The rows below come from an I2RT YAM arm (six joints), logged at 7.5 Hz.
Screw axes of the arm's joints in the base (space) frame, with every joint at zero. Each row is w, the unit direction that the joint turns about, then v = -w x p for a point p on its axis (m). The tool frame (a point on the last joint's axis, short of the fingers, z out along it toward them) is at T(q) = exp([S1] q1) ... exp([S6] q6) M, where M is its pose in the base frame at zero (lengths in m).
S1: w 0 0 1 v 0 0 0
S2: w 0 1 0 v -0.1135 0 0.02
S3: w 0 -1 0 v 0.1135 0 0.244
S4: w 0 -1 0 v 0.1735 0 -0.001
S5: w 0 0 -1 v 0 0.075 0
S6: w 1 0 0 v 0 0.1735 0
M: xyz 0.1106 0 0.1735 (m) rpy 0 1.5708 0 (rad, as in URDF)
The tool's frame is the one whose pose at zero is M.
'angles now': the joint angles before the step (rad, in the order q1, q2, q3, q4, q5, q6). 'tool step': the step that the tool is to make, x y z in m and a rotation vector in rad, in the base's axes. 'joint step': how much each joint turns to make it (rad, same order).
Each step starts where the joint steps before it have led.
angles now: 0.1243, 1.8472, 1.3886, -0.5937, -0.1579, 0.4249
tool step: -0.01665, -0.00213, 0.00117, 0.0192, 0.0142, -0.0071
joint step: -0.0016, -0.0600, -0.0693, 0.0000, -0.0154, 0.0152
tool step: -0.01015, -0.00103, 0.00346, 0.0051, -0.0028, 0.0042
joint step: 0.0000, -0.0415, -0.0369, -0.0014, -0.0062, -0.0014
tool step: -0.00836, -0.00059, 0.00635, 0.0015, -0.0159, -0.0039
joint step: 0.0015, -0.0413, -0.0260, 0.0014, 0.0031, 0.0045
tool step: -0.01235, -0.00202, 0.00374, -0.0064, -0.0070, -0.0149
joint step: 0.0000, -0.0521, -0.0444, 0.0000, 0.0138, 0.0093
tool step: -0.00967, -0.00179, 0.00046, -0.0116, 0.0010, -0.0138
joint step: 0.0000, -0.0369, -0.0369, -0.0015, 0.0169, 0.0062
